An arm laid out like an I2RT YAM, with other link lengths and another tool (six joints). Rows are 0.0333 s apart.
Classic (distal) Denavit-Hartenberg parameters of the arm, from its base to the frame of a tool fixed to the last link. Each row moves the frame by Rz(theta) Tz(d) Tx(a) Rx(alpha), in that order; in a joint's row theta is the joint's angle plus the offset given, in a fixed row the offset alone. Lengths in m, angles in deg.
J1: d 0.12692; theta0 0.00; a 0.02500; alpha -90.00
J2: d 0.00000; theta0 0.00; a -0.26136; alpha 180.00
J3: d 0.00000; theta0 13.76; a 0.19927; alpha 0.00
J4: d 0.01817; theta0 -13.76; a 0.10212; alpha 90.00
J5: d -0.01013; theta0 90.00; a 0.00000; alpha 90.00
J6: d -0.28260; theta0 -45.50; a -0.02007; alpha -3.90
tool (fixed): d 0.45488; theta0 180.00; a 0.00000; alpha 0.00
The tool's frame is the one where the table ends.
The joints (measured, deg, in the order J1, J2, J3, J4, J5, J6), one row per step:
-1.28, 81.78, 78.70, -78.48, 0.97, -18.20
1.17, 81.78, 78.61, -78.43, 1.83, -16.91
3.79, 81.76, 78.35, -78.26, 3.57, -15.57
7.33, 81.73, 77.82, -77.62, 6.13, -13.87
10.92, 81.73, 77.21, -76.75, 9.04, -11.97
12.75, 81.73, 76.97, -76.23, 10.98, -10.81
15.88, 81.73, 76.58, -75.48, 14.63, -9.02
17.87, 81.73, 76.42, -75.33, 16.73, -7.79
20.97, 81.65, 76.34, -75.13, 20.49, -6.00
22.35, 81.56, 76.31, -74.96, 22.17, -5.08
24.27, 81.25, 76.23, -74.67, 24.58, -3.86
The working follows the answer.
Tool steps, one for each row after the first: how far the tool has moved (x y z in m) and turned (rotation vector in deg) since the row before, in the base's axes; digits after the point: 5 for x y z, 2 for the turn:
0.00116, 0.00679, -0.00006, -0.66, 0.01, 1.05
0.00101, 0.00484, -0.00018, -1.53, -0.06, 1.04
0.00262, 0.00611, -0.00046, -2.25, -0.50, 1.49
0.00345, 0.00582, -0.00031, -2.48, -0.92, 1.29
0.00256, 0.00208, 0.00059, -1.60, -0.83, 0.40
0.00420, 0.00283, 0.00172, -3.03, -1.55, 0.82
0.00148, 0.00240, 0.00134, -1.70, -0.85, 0.48
0.00331, 0.00288, 0.00390, -2.98, -1.87, 0.81
0.00181, 0.00163, 0.00210, -1.20, -1.08, 0.25
0.00259, 0.00226, 0.00365, -1.60, -1.78, 0.40

Tool pose at each row, in the base's axes (x y z in m, rotation vector in deg; rounded; the steps above come from the unrounded poses):
0.20124, -0.04442, 0.14931, 41.60, 167.34, -4.37
0.20240, -0.03763, 0.14925, 39.97, 167.53, -5.23
0.20341, -0.03279, 0.14907, 38.20, 167.41, -7.31
0.20603, -0.02669, 0.14861, 35.61, 166.75, -10.21
0.20948, -0.02087, 0.14830, 33.25, 165.50, -13.28
0.21204, -0.01879, 0.14889, 32.35, 164.33, -15.21
0.21625, -0.01596, 0.15061, 30.57, 162.08, -18.78
0.21773, -0.01357, 0.15195, 29.54, 160.80, -20.75
0.22104, -0.01069, 0.15584, 27.83, 158.13, -24.00
0.22285, -0.00905, 0.15794, 27.27, 156.72, -25.17
0.22544, -0.00679, 0.16159, 26.48, 154.49, -26.58

